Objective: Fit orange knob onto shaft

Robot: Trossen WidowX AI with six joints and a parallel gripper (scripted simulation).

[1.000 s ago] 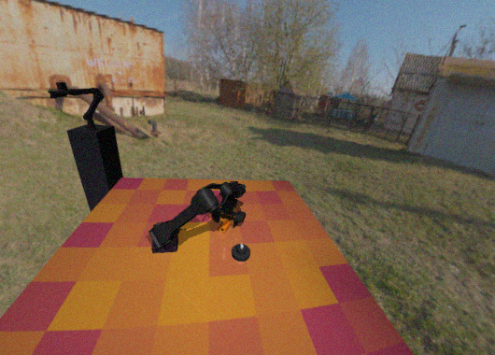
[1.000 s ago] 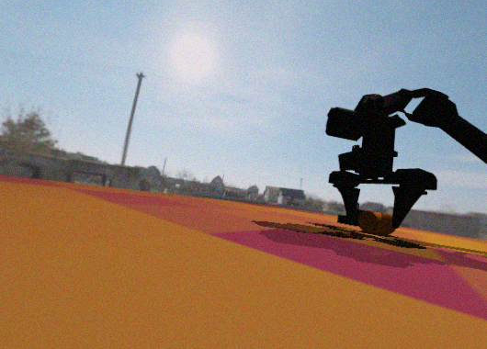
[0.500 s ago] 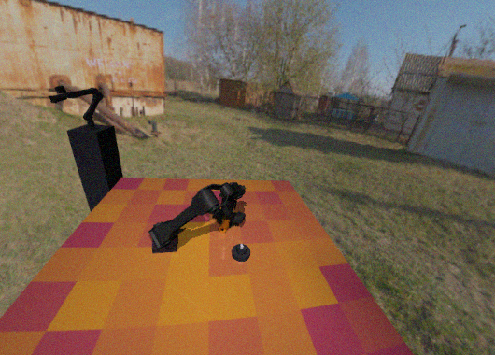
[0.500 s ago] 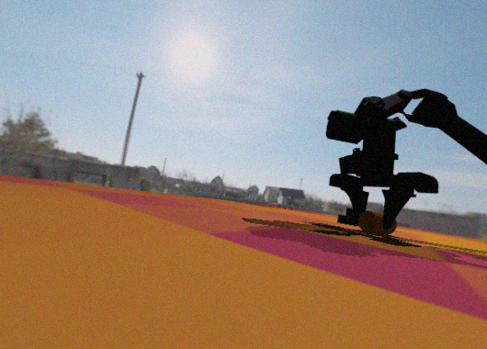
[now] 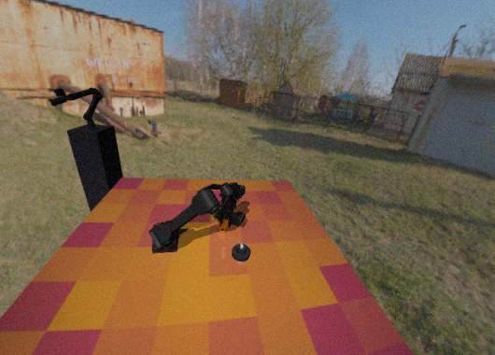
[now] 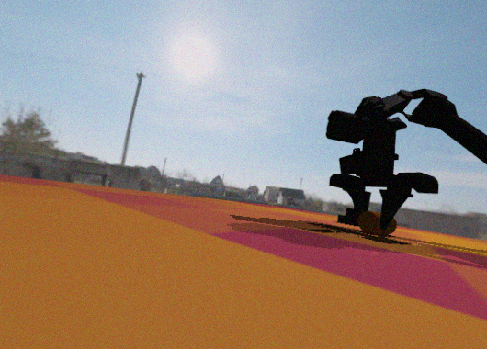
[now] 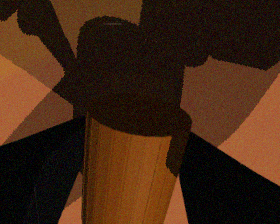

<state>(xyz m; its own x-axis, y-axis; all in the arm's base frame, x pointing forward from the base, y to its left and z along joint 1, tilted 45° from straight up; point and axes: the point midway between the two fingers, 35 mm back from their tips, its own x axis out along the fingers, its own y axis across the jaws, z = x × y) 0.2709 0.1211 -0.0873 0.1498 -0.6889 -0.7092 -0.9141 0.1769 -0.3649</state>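
My gripper tip is now 8 cm short of the round dark pedestal, 17 cm to the left of it and 2 cm below it. Also, from my gripper tip: orange knob 1 cm above.
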